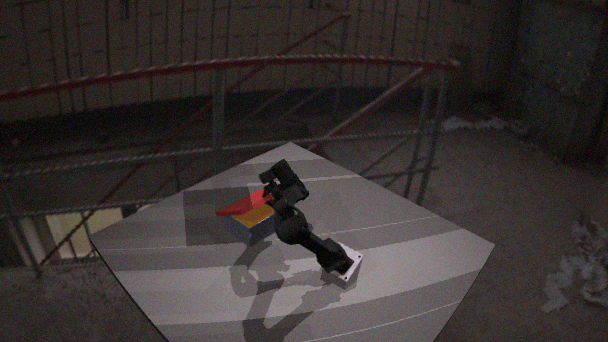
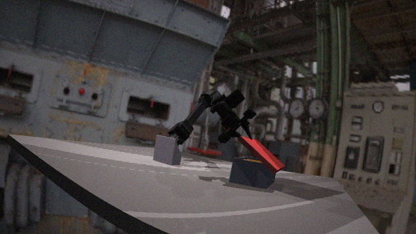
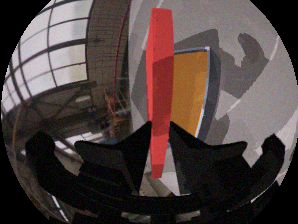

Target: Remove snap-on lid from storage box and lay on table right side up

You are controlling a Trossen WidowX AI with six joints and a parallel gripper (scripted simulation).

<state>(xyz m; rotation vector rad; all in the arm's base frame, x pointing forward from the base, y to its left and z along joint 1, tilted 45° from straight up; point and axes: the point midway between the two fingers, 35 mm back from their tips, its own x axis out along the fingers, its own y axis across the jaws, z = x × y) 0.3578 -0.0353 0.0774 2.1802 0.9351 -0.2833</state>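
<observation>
The red lid is 70 mm ahead of my gripper tip and 40 mm below it. Round my gripper tip: storage box 50 mm ahead, 120 mm below.
</observation>
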